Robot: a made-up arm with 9 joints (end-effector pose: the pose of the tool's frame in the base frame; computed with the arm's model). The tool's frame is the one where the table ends.
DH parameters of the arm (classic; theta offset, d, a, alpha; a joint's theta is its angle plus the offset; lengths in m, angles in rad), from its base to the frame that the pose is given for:
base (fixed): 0 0.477 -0.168 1.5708
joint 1: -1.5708 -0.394 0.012 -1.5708
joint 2: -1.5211 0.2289 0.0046 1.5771
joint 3: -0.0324 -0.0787 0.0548 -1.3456
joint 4: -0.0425 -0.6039 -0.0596 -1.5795
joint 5: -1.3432 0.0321 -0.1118 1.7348
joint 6: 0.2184 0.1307 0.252 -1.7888
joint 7: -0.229 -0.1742 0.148 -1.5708
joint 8: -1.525 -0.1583 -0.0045 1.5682
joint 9: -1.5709 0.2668 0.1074 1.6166
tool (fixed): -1.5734 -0.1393 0 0
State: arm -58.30 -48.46 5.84 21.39 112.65 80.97 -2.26 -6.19 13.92
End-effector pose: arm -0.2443 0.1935 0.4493 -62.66 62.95 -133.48
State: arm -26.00 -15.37 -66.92 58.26 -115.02 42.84 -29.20 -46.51 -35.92
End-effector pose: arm -0.5664 1.1987 0.3367 90.45 80.13 141.50
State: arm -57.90 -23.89 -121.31 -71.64 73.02 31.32 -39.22 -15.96 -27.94
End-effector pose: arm -0.1508 0.5013 -0.1573 -11.98 -63.06 -137.00
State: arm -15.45 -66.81 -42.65 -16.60 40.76 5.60 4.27 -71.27 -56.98
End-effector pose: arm 0.0818 0.6080 0.2737 38.78 1.73 -92.45
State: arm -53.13 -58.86 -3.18 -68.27 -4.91 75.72 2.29 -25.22 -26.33
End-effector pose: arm -0.6434 -0.0876 0.2950 -104.88 -22.57 -91.04
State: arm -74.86 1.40 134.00 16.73 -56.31 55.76 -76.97 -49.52 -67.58
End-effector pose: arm -0.0164 -0.2196 0.0346 27.27 52.57 -116.93
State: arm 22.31 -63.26 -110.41 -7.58 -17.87 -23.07 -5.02 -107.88 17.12
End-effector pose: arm 0.7782 0.7743 0.5563 1.91 35.60 -98.97
